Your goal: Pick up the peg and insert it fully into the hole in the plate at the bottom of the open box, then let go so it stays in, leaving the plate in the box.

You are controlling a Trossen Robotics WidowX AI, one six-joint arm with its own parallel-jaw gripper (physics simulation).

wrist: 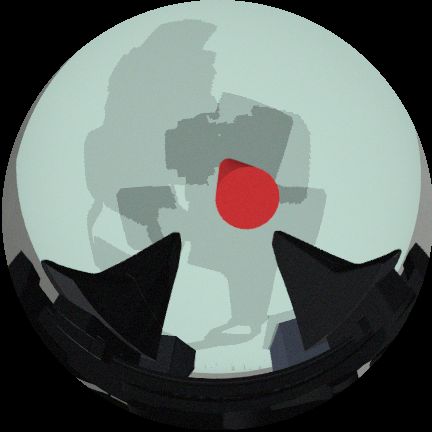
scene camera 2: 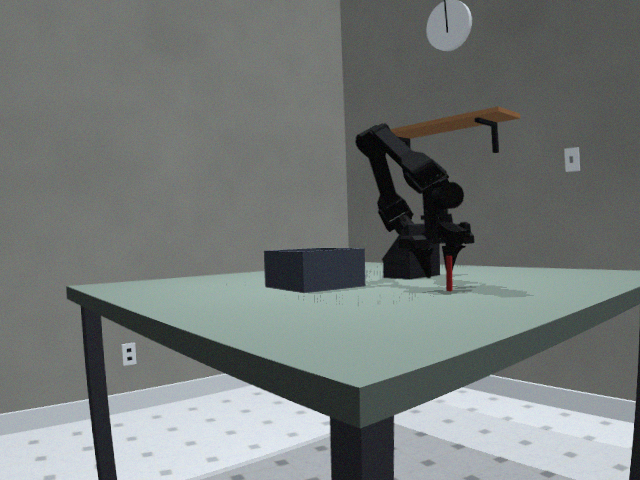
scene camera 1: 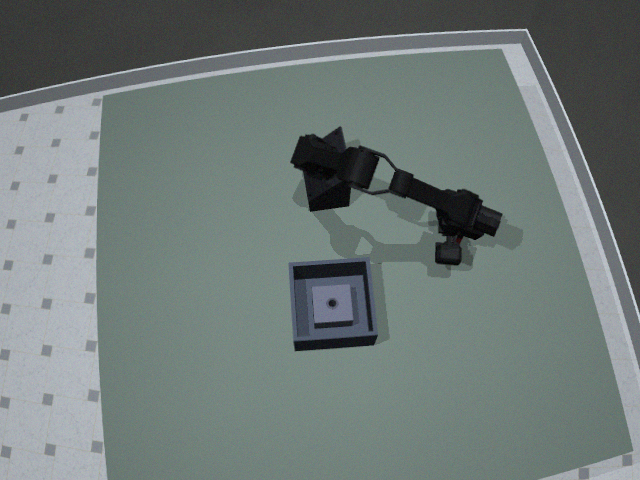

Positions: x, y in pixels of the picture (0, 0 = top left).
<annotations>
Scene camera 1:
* my gripper: 442, 240
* blue-grey box: 303, 276
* pale square plate: 339, 296
</annotations>
